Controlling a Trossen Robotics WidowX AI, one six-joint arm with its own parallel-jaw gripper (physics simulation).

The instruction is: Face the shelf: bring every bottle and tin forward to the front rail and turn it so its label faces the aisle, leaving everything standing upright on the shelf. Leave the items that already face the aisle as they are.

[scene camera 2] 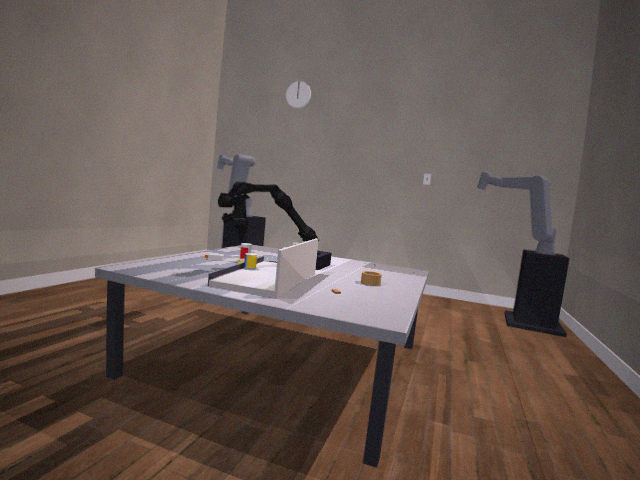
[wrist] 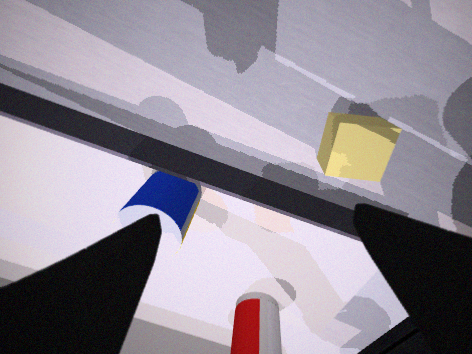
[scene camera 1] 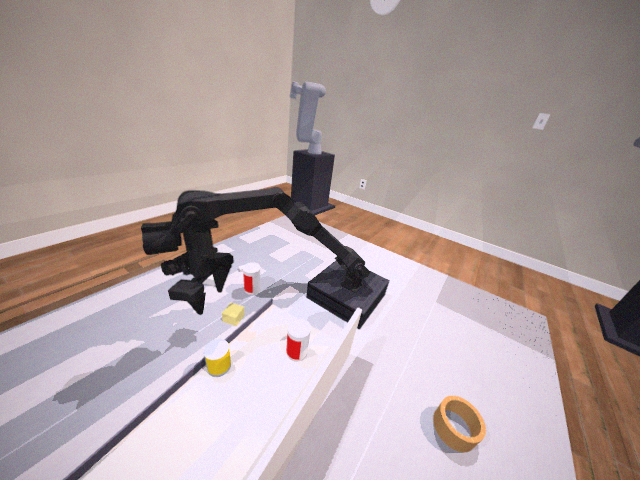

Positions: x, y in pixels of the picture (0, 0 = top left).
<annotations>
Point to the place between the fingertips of the gripper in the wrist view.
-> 256, 217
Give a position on a dark front rail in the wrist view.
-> At 31, 110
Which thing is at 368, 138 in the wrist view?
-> A yellow block.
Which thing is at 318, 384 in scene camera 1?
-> A white back panel.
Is the gripper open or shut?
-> Open.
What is the gripper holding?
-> Nothing.
</annotations>
